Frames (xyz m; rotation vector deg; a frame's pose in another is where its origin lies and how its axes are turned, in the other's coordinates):
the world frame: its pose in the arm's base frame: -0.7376 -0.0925 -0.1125 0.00 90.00 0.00
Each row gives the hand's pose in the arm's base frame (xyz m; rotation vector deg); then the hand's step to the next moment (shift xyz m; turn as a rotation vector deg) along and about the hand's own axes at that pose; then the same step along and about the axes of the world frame.
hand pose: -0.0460 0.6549 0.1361 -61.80 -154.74 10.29
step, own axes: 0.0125 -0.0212 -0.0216 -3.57 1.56 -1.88
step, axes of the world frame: -0.0271 -0.0060 -0.0174 -0.92 -1.29 4.03
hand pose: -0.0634 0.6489 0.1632 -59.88 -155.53 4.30
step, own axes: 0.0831 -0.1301 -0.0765 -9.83 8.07 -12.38
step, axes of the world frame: -0.1076 -0.0441 -0.1272 -9.06 -0.99 15.23
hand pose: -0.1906 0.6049 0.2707 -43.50 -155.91 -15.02
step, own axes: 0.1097 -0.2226 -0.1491 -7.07 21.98 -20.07
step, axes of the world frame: -0.1559 -0.1735 -0.1715 -18.48 10.10 22.19
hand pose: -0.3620 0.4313 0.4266 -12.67 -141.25 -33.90
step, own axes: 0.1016 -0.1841 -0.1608 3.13 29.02 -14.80
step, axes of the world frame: -0.1094 -0.2350 -0.0534 -23.13 19.01 13.22
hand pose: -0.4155 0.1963 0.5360 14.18 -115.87 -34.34
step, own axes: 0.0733 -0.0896 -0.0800 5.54 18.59 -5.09
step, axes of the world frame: -0.0424 -0.1317 0.0255 -15.73 12.10 2.90
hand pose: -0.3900 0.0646 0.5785 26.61 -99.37 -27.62
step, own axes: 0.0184 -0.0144 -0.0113 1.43 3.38 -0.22
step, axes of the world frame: -0.0092 -0.0229 0.0080 -3.06 2.02 -0.25
